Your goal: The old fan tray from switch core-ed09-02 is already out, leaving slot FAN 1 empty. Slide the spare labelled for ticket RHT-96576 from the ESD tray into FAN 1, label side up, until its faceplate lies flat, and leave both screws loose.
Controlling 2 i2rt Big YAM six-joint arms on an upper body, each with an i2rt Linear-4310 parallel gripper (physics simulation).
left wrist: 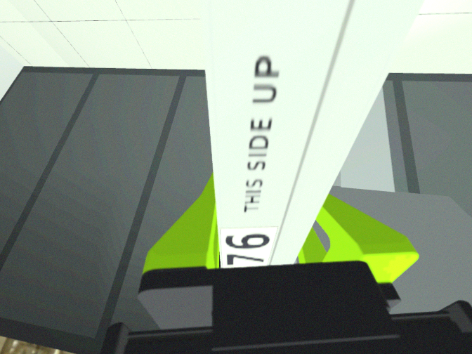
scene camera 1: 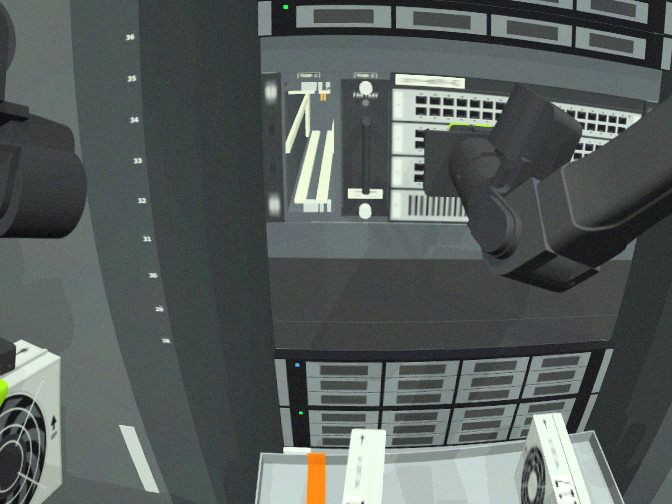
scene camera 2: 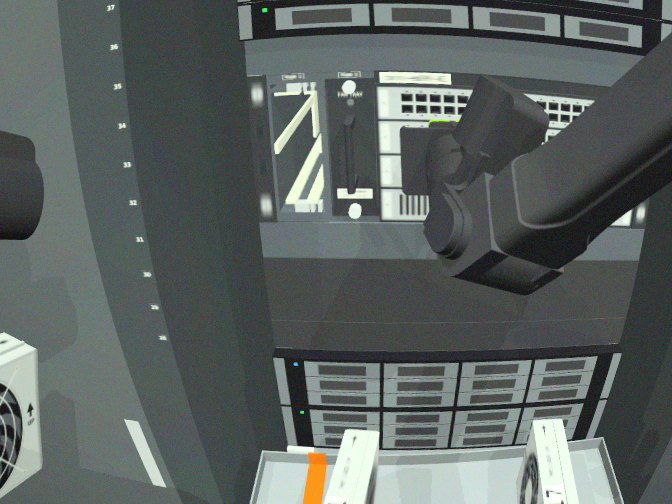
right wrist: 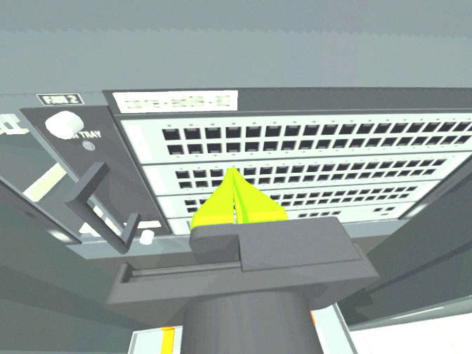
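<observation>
The spare fan tray (scene camera 1: 53, 401) (scene camera 2: 29, 368) (left wrist: 255, 125), its visible label ending in 76 and "THIS SIDE UP" facing the left wrist camera, is upright at the lower left in both scene views. My left gripper (left wrist: 252, 176) is shut on it, well away from the switch. The slot FAN 1 (scene camera 1: 321, 116) (scene camera 2: 295, 162) (right wrist: 25, 155) is open, with pale rails inside. My right gripper (scene camera 1: 471, 126) (scene camera 2: 445, 123) (right wrist: 231, 173) is shut and empty before the switch's port cards, right of FAN 2. Its fingers are mostly hidden behind its wrist in the scene views.
The FAN 2 tray (scene camera 1: 352, 141) (scene camera 2: 337, 141) (right wrist: 122, 192) has a protruding handle and white screws, directly beside FAN 1. The ESD tray (scene camera 1: 445, 477) (scene camera 2: 445, 477) below holds two upright white units (scene camera 1: 366, 461) (scene camera 1: 559, 461) and an orange strip (scene camera 1: 316, 477). Rack walls flank the switch.
</observation>
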